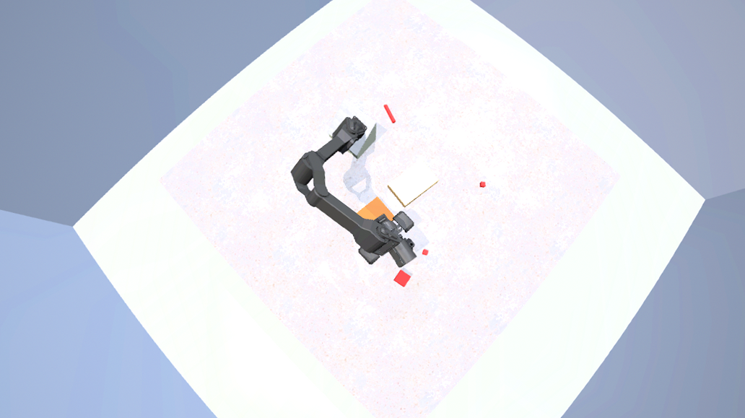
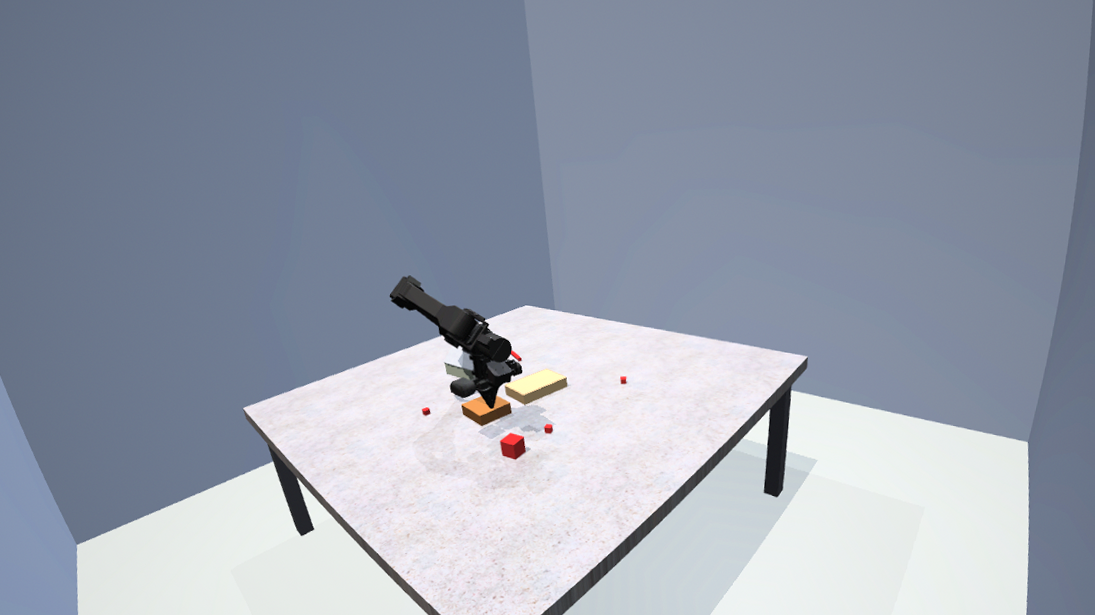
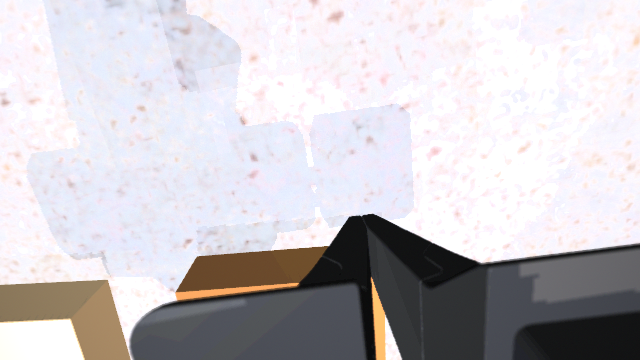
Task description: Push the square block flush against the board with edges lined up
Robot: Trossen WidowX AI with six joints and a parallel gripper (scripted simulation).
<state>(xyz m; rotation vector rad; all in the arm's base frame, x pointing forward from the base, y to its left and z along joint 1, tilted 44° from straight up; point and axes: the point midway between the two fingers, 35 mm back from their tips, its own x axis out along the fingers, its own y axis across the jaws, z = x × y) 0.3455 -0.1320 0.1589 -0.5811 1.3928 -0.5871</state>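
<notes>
The orange square block is 90 mm behind my gripper tip, 40 mm to the left of it and 50 mm below it. The rest, counted from my gripper tip: red cube (130 mm ahead, 40 mm to the right, 40 mm below); red stick (340 mm behind, 370 mm to the left, 60 mm below); pale cream board (80 mm behind, 230 mm to the left, 50 mm below).
</notes>
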